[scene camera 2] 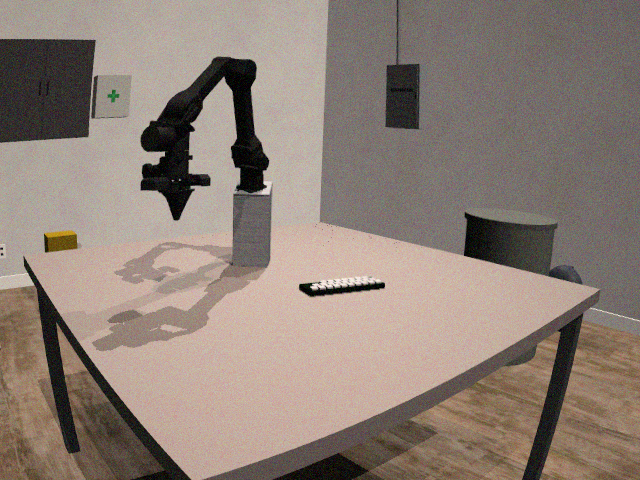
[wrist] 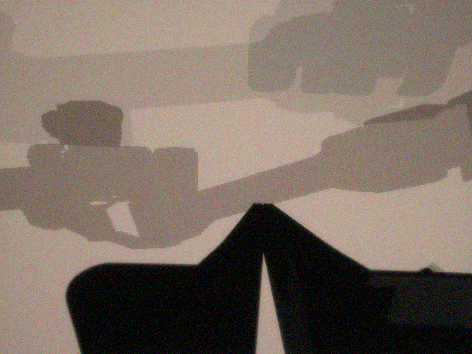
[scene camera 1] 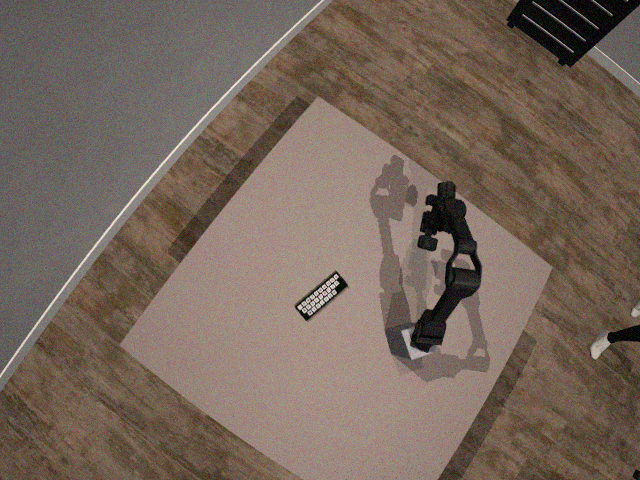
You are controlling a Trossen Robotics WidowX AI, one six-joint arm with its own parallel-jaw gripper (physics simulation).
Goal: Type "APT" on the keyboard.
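Seen in the pictures: gripper, between the fingertips: (scene camera 2: pixel 176 220) (wrist: pixel 261 213) (scene camera 1: pixel 421 227); arm's base, origin of its link: (scene camera 2: pixel 251 187) (scene camera 1: pixel 421 340).
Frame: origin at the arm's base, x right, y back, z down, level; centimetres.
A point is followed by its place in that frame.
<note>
A small black keyboard (scene camera 1: pixel 321 296) @[y -34.7, x 1.7, z 20.1 cm] (scene camera 2: pixel 342 285) @[y -36.4, x 4.5, z 20.2 cm] with several rows of white keys lies flat on the table (scene camera 1: pixel 232 330) @[y -59.2, x -23.5, z 21.9 cm] (scene camera 2: pixel 336 361) @[y -60.7, x 39.1, z 21.9 cm]. Its key letters are too small to read, and it does not show in the wrist view. My gripper (scene camera 2: pixel 176 218) @[y -13.2, x 36.9, z 3.9 cm] (wrist: pixel 261 213) @[y -13.2, x 36.9, z 3.9 cm] is shut and empty, its two black fingertips touching. It points down, high above the table, well to the left of the keyboard in scene camera 2. In scene camera 1 the arm covers the fingertips, and the gripper end is up and to the right of the keyboard.
The arm's base stands on a grey block (scene camera 2: pixel 251 227) @[y -3.7, x 3.2, z 10.7 cm] on the table. Shadows of the arm fall on the table near it. A dark slatted piece of furniture (scene camera 1: pixel 563 31) stands on the floor beyond the table, and a grey-green bin (scene camera 2: pixel 509 242) stands behind it.
</note>
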